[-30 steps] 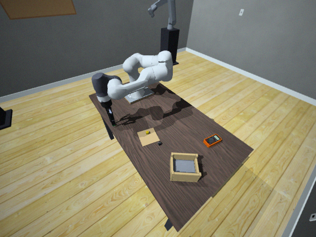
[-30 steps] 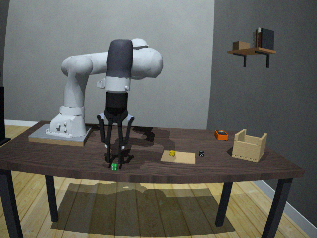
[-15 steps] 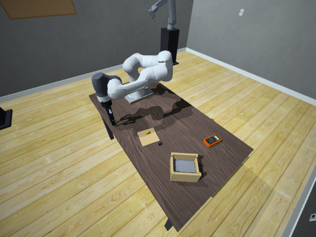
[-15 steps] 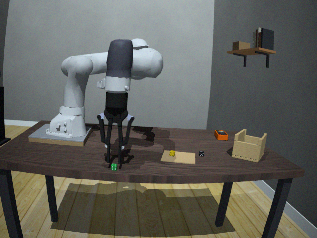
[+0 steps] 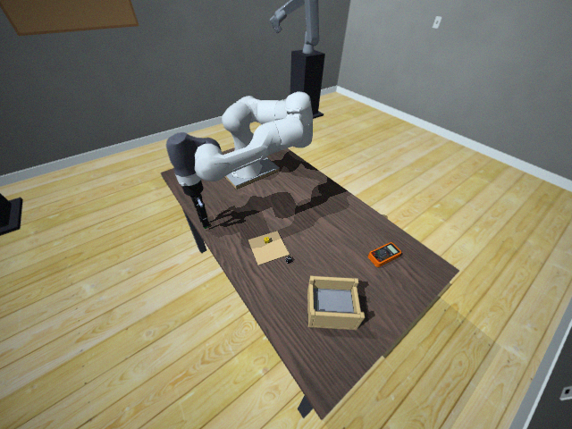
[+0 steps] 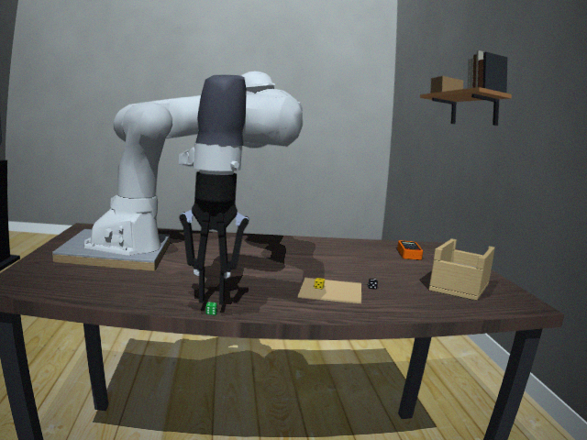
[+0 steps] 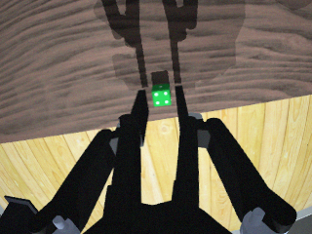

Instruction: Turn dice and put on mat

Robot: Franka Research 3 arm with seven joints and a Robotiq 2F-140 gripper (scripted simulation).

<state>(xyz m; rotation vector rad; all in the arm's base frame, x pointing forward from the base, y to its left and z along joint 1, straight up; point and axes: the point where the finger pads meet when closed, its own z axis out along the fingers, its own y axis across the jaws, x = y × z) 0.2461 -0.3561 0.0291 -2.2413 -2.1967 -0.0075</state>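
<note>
My gripper is now 50 mm above the green die. Round my hand: yellow die (230 mm ahead, 190 mm to the left, 40 mm below); black die (370 mm ahead, 210 mm to the left, 50 mm below); tan mat (260 mm ahead, 180 mm to the left, 60 mm below).
</note>
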